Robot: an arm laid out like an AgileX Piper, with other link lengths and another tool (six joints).
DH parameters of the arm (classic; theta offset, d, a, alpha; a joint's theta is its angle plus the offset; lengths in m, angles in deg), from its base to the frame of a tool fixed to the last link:
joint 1: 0 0.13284 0 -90
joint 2: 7.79 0 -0.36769 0
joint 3: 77.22 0 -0.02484 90
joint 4: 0 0.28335 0 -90
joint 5: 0 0 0 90
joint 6: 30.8 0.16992 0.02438 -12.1
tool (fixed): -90 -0.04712 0 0
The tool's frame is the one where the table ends.
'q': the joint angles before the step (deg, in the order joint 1, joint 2, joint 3, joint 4, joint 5, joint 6). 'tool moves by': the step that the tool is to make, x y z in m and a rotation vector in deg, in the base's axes. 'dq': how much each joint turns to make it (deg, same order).
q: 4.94 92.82 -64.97 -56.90 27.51 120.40
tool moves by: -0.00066 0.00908 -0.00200 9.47 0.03 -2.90
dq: 0.00 0.00 0.00 9.81 -1.27 0.01
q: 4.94 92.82 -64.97 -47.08 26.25 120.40
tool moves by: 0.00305 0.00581 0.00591 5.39 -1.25 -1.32
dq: 0.00 0.00 -0.90 5.36 -1.13 0.01
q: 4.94 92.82 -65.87 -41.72 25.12 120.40
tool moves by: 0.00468 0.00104 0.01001 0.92 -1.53 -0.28
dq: 0.00 0.05 -1.63 0.83 -0.04 0.00
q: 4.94 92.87 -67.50 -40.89 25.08 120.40
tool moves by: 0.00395 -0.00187 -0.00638 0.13 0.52 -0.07
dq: -0.39 0.91 0.00 0.06 -0.54 -0.01
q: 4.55 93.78 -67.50 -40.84 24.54 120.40
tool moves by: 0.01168 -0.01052 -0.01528 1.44 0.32 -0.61
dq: -2.00 2.39 0.00 0.80 -2.84 0.02
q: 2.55 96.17 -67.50 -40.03 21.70 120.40
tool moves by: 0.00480 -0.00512 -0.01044 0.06 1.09 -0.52
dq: -0.73 1.36 0.01 -0.01 -0.36 0.01
